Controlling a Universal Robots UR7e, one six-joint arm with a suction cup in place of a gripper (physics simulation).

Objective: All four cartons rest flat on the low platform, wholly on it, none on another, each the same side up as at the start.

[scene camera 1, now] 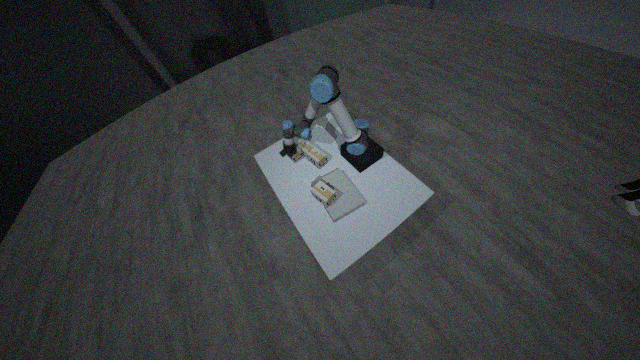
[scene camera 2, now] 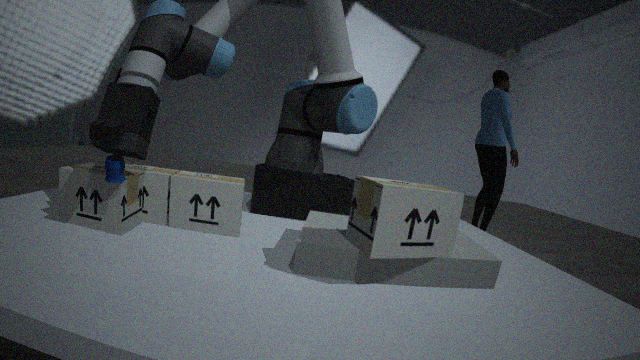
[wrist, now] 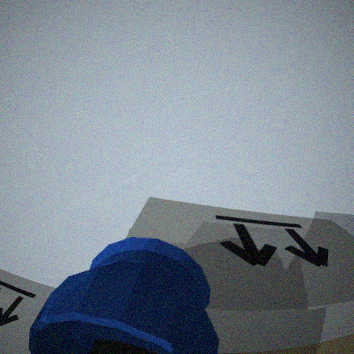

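Where they show: hand, tool point: (scene camera 1: 290,156) (scene camera 2: 112,182) (wrist: 153,265); arm's base, link origin: (scene camera 2: 293,169).
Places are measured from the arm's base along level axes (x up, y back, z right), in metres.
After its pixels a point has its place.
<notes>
Three white cartons with up-arrows stand in a row on the white mat (scene camera 1: 358,232) @[x -0.106, y -0.371, z -0.513 m] (scene camera 2: 178,291) @[x -0.107, y -0.592, z 0.067 m] near the arm's base. My blue suction cup (scene camera 1: 288,152) @[x -0.021, y -0.480, z 0.244 m] (scene camera 2: 115,168) (wrist: 133,291) sits on the top front corner of the leftmost carton (scene camera 2: 89,201) @[x -0.060, y -0.478, z 0.297 m] (wrist: 253,274) @[x -0.032, y -0.477, z 0.279 m], which rests on the mat, turned a little out of line. The middle carton (scene camera 2: 154,196) @[x -0.055, y -0.363, z 0.221 m] and the right carton (scene camera 2: 206,203) @[x -0.053, y -0.343, z 0.118 m] (scene camera 1: 314,154) @[x -0.013, y -0.313, z 0.136 m] stand beside it. Another carton (scene camera 1: 323,191) @[x 0.035, y -0.428, z -0.209 m] (scene camera 2: 416,219) @[x -0.005, y -0.478, z -0.203 m] stands upright at the near corner of the low grey platform (scene camera 1: 346,196) @[x -0.059, y -0.304, z -0.281 m] (scene camera 2: 322,255) @[x -0.074, y -0.456, z -0.089 m].
The arm's dark base (scene camera 1: 361,154) @[x 0.003, y -0.035, z -0.088 m] (scene camera 2: 299,190) @[x -0.038, y -0.103, z -0.028 m] stands at the mat's far edge, between the row and the platform. A person in a blue top (scene camera 2: 494,147) stands on the floor beyond the mat. The wooden floor (scene camera 1: 492,111) surrounds it.
</notes>
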